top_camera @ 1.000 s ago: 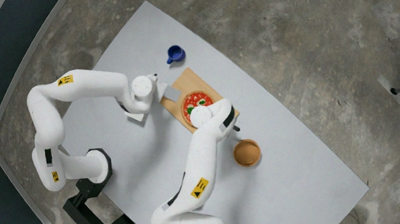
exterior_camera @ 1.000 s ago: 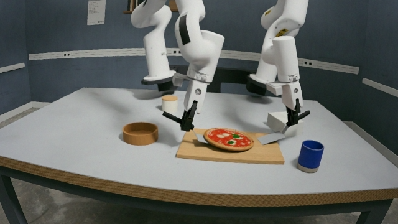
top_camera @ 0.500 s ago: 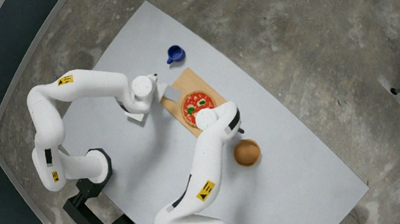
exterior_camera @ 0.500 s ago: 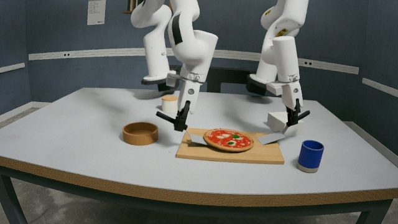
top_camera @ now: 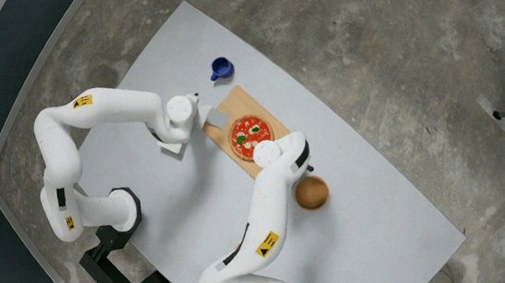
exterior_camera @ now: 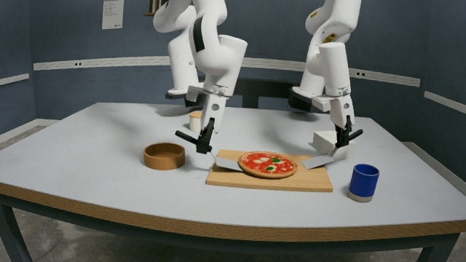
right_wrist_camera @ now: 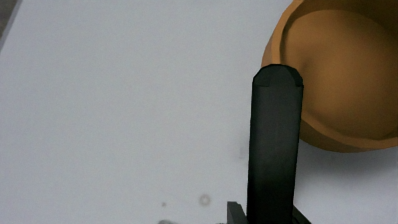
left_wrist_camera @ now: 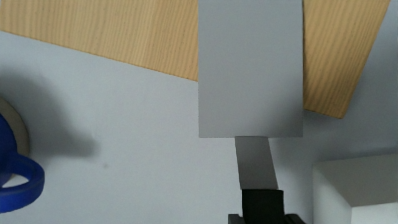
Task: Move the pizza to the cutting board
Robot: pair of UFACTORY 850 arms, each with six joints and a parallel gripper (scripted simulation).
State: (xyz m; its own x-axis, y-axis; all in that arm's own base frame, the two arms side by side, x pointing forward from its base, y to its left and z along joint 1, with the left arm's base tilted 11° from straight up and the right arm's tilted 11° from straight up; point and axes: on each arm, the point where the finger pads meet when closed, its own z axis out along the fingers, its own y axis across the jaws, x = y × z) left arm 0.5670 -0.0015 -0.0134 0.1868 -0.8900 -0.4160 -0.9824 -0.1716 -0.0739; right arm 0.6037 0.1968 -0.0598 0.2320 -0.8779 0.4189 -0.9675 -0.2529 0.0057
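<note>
The turner lies 3 cm below my left hand. Round my left hand: blue mug (20 cm ahead, 7 cm below); pizza (3 cm ahead, 25 cm to the right, 8 cm below); cutting board (3 cm ahead, 24 cm to the right, 10 cm below).
</note>
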